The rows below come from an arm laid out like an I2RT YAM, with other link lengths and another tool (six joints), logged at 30 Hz.
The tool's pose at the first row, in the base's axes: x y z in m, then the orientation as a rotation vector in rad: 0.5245, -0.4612, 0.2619, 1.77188, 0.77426, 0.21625
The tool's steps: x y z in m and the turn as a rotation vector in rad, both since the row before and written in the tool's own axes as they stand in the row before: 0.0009, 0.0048, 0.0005, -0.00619, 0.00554, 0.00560; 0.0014, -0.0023, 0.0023, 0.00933, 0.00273, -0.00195; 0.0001, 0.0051, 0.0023, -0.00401, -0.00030, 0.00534; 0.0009, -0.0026, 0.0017, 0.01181, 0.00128, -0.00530; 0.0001, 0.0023, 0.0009, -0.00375, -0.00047, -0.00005; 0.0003, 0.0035, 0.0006, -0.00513, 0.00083, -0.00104
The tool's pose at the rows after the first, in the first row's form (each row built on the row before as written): 0.5273, -0.4618, 0.2659, 1.76847, 0.77192, 0.22715; 0.5287, -0.4624, 0.2627, 1.77646, 0.77777, 0.22503; 0.5319, -0.4649, 0.2665, 1.77494, 0.77195, 0.22972; 0.5325, -0.4653, 0.2633, 1.78383, 0.78029, 0.22320; 0.5339, -0.4663, 0.2650, 1.78027, 0.77911, 0.22407; 0.5358, -0.4671, 0.2679, 1.77501, 0.77940, 0.22595
